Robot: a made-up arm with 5 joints.
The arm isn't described. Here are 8 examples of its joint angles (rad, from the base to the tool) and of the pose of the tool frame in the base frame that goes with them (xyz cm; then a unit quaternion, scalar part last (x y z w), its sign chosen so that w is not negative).
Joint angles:
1: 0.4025 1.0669 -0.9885 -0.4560 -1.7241
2: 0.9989 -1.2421 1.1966 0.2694 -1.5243
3: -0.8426 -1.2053 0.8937 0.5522 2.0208
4: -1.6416 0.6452 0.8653 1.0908 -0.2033
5: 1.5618 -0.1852 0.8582 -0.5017 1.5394
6: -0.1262 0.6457 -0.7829 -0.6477 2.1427
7: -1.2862 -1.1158 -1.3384 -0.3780 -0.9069
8: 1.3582 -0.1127 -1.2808 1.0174 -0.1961
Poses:
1: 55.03 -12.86 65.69 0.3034 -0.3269 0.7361 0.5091
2: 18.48 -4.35 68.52 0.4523 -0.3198 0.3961 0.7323
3: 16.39 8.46 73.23 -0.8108 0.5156 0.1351 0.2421
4: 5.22 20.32 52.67 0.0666 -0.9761 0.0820 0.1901
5: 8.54 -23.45 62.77 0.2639 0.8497 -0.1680 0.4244
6: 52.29 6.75 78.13 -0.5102 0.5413 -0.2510 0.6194
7: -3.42 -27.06 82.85 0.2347 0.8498 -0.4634 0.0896
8: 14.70 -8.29 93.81 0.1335 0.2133 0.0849 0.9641
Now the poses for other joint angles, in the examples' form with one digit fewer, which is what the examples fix.
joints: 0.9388 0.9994 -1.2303 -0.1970 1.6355
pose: 36.2 -35.9 71.0 -0.120 0.779 -0.269 0.553
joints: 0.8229 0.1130 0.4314 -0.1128 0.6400
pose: 31.1 -19.6 62.1 0.229 0.699 0.251 0.629
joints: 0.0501 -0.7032 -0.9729 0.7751 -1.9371
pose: 1.9 6.3 96.3 0.173 -0.392 0.879 0.210
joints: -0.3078 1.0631 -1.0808 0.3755 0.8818
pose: 52.7 16.6 60.9 -0.288 0.724 0.483 0.400
